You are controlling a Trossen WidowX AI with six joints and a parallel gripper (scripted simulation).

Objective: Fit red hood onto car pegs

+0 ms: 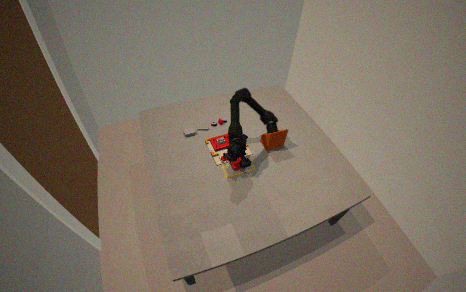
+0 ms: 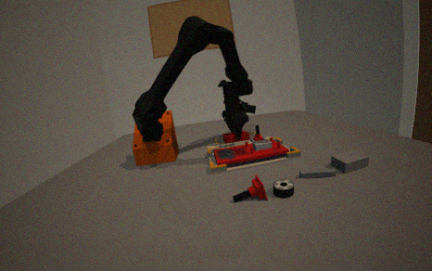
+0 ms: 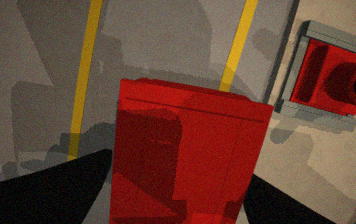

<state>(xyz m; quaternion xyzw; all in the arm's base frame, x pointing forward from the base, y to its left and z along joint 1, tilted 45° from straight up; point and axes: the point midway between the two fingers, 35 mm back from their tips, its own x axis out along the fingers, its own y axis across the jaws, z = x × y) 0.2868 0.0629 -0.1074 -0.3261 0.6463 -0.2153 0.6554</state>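
The grey engine block is 19 cm to the right of my gripper tip, 6 cm ahead of it and 1 cm above it. Also, from my gripper tip: black wheel (40 cm to the right, 5 cm ahead); red hood (right at my gripper tip); jig (17 cm to the right, 3 cm ahead).
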